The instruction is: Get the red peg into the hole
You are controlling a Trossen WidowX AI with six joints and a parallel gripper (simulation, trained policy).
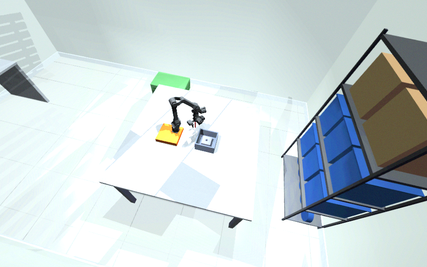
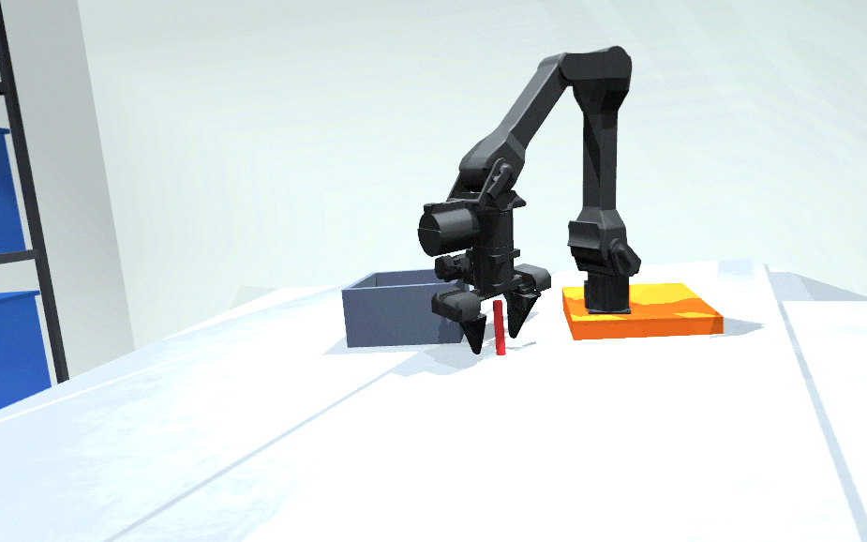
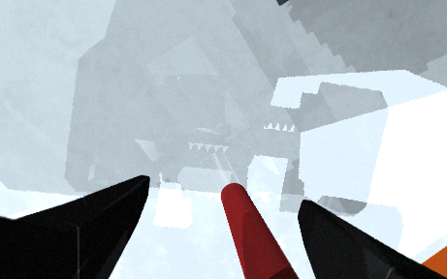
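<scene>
Right now my gripper tip is 1 cm past the red peg and 3 cm below it. Also, from my gripper tip: grey box (17 cm ahead, 15 cm to the right, 1 cm above).
</scene>
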